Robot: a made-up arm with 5 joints.
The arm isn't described. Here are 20 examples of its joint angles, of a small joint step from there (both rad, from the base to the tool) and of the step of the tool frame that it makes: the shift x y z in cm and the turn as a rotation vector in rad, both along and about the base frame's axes.
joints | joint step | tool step
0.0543 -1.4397 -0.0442 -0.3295 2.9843 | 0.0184 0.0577 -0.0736 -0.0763 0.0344 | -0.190 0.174 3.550 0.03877 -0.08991 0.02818
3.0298 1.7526 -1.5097 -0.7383 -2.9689 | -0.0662 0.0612 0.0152 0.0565 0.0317 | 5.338 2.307 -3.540 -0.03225 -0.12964 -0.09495
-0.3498 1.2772 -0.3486 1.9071 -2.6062 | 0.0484 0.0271 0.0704 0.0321 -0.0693 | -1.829 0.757 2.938 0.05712 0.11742 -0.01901
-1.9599 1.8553 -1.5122 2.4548 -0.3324 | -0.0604 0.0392 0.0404 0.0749 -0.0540 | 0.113 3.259 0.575 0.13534 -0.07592 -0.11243
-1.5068 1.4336 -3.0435 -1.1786 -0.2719 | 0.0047 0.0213 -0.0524 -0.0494 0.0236 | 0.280 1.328 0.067 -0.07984 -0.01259 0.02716
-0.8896 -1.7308 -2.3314 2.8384 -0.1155 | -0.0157 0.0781 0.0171 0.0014 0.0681 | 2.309 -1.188 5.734 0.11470 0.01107 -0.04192
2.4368 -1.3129 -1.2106 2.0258 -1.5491 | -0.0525 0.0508 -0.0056 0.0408 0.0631 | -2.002 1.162 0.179 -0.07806 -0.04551 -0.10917
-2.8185 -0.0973 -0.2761 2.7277 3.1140 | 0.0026 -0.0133 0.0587 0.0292 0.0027 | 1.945 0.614 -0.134 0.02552 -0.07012 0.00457
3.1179 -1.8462 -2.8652 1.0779 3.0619 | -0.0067 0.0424 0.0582 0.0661 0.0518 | -0.103 -0.625 7.708 0.01609 -0.16715 0.04091
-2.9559 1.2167 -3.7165 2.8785 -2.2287 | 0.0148 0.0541 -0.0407 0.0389 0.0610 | -0.061 -0.942 -2.613 0.03361 -0.04670 -0.04128
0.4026 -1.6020 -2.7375 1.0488 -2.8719 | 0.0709 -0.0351 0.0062 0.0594 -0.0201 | 2.656 -5.937 -2.402 -0.01051 0.02876 0.05097
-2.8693 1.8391 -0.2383 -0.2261 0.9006 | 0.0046 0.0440 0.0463 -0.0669 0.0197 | 1.528 0.493 2.371 0.02499 -0.01727 0.00099
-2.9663 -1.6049 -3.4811 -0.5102 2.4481 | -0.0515 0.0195 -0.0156 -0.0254 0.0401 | 0.299 -3.931 0.932 0.02162 0.02500 -0.08277
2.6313 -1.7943 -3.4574 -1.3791 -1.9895 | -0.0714 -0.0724 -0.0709 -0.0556 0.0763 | -7.137 -0.618 -4.990 0.07504 0.18717 -0.14007
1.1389 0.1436 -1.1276 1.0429 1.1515 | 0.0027 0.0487 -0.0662 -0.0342 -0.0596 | 0.954 2.473 0.365 0.04779 -0.01978 0.06227
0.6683 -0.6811 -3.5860 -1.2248 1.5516 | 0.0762 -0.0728 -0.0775 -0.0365 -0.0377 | 2.123 -4.544 -7.937 0.13975 -0.12639 0.10490
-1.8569 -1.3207 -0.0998 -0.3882 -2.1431 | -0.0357 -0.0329 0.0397 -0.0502 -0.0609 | -0.121 1.026 -1.225 -0.02378 0.06916 -0.05132
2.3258 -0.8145 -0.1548 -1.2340 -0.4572 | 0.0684 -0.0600 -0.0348 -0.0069 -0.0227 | 0.446 -2.130 2.563 0.08414 0.05978 0.05400
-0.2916 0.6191 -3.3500 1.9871 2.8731 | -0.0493 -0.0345 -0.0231 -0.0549 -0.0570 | -3.863 -1.216 2.724 -0.07386 -0.09416 -0.00951
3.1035 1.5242 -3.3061 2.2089 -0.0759 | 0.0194 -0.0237 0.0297 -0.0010 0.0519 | -0.218 -1.597 0.727 0.02146 -0.00561 -0.02779
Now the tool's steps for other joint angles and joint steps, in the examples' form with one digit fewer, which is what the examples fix.
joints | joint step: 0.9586 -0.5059 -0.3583 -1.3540 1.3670 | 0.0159 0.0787 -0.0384 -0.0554 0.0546
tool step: 0.83 2.01 -0.55 0.0370 0.0271 0.0492
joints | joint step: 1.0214 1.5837 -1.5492 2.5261 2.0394 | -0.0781 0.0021 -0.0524 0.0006 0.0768
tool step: 3.54 -0.08 -0.19 0.0170 -0.0639 -0.0149
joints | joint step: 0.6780 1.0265 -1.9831 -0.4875 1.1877 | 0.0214 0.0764 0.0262 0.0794 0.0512
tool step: -1.16 1.49 -8.89 -0.0770 0.1723 0.0103
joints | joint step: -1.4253 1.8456 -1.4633 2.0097 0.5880 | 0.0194 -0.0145 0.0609 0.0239 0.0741
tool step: 0.11 1.56 1.72 0.0619 0.0588 0.0754
